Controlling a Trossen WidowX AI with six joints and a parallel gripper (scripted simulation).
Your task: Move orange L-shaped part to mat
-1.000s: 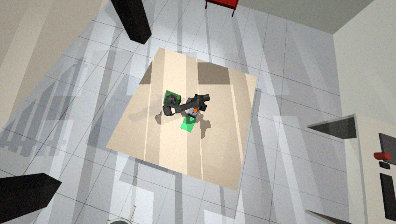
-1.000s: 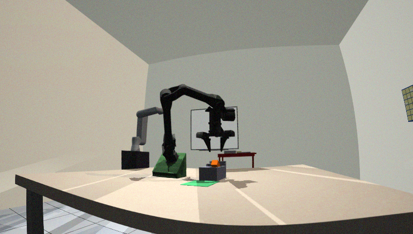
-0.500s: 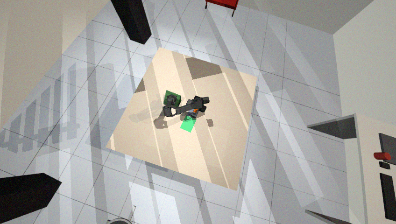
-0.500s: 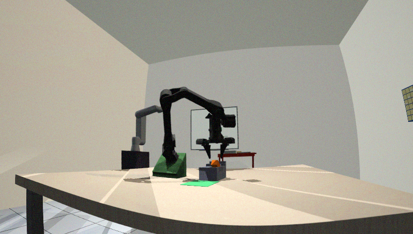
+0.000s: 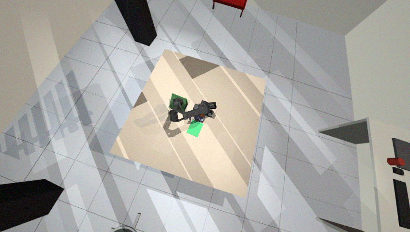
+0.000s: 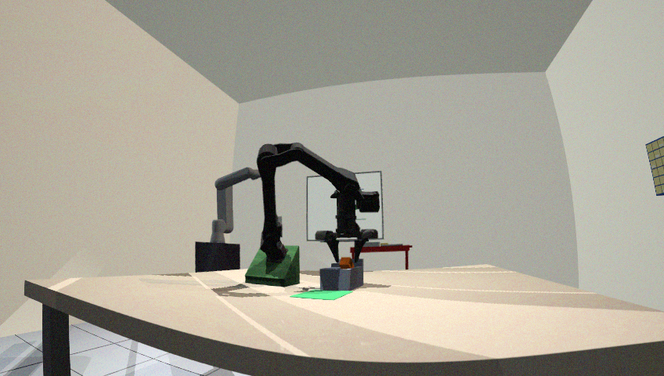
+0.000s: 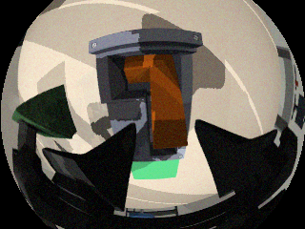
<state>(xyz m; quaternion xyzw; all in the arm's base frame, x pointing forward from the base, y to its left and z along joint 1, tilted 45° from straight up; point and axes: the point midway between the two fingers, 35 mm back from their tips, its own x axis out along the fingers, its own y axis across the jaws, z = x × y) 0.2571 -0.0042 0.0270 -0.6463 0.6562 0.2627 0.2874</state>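
My gripper tip is now 20 mm past the green mat, 150 mm to the left of it and 90 mm above it.
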